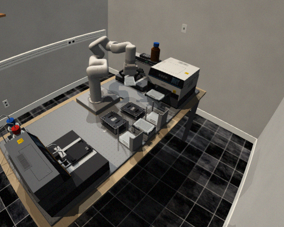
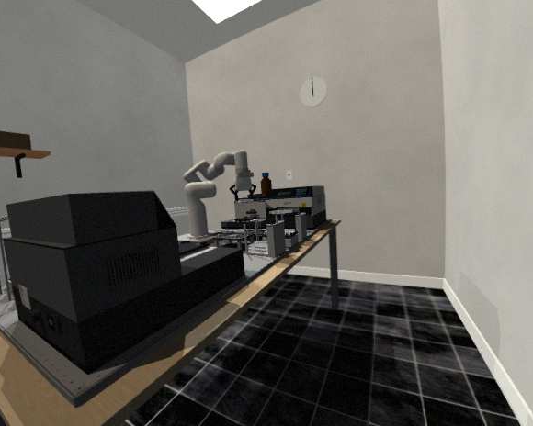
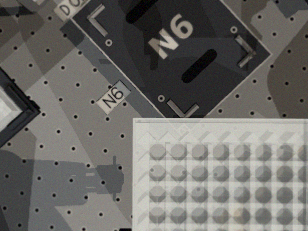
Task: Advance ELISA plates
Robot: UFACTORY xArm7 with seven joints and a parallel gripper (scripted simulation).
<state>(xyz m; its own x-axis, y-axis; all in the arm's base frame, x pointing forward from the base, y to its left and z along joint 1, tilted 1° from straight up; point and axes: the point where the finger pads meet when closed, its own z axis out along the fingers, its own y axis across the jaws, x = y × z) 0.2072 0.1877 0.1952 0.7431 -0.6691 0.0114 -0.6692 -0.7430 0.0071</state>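
My gripper is now 29 cm to the right of the dispenser tray, 19 cm past it and 16 cm above it. Round my hand: N6 label: 22 cm below, 11 cm ahead; nest N6: 19 cm below, 12 cm ahead, 8 cm to the right; DONE label: 22 cm below, 22 cm ahead, 4 cm to the right.
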